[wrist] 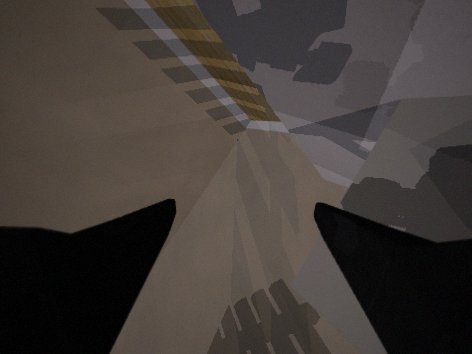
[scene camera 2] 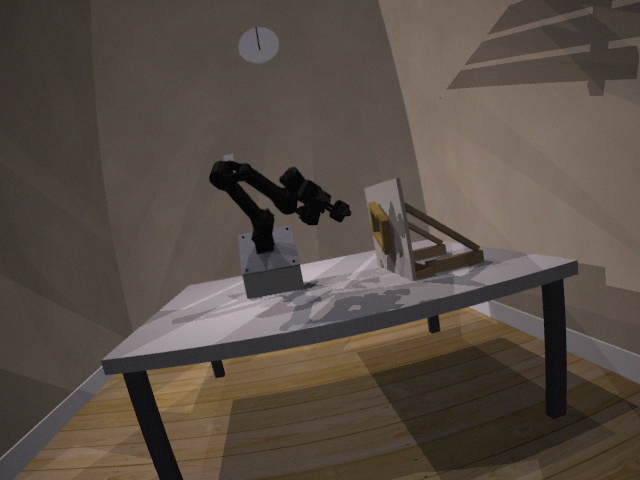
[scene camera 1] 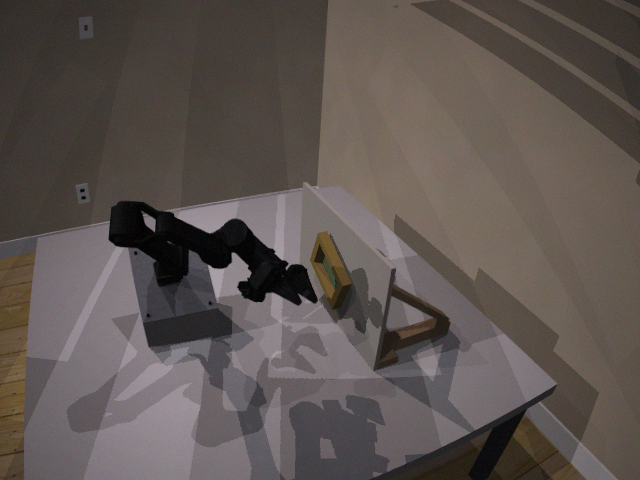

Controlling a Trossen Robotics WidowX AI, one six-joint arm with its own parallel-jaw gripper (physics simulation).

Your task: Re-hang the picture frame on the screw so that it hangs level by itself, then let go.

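Frame: origin at the arm's base, x ahead, y left, z up, level; metres.
Seen in the pictures: gripper, fingertip midpoint: (wrist: 245,207) (scene camera 2: 340,207) (scene camera 1: 308,302); arm's base, origin of the base link: (scene camera 2: 264,246) (scene camera 1: 167,272).
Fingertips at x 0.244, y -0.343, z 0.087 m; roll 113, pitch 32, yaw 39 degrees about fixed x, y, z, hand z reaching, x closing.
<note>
Offsets run from my fingertips to a thing's top centre. "spot": to the spot under its first point. Level surfaces: height alone.
The yellow picture frame @[dz +0.001, dx +0.159, dy +0.205 m] (scene camera 1: 342,289) (scene camera 2: 384,244) with a green picture is against the front of the upright pale panel (scene camera 1: 311,219) (scene camera 2: 386,191) (wrist: 395,145). It is tilted, its end nearer the scene cameras lower than its far end. The screw is hidden or too small to tell. My gripper (scene camera 1: 308,301) (scene camera 2: 346,212) (wrist: 245,207) is open and empty. It is in the air in front of the panel, left of the frame and apart from it in the scene views. The frame does not show in the wrist view.
Brown wooden struts @[spot: dz -0.216, dx +0.333, dy +0.014 m] (scene camera 1: 417,333) (scene camera 2: 454,262) brace the panel from behind on the grey-white table @[dz -0.252 m] (scene camera 1: 170,444) (scene camera 2: 180,330). The arm's grey base block (scene camera 1: 187,330) (scene camera 2: 272,281) stands to the left. The room wall (scene camera 1: 496,170) rises beyond the table.
</note>
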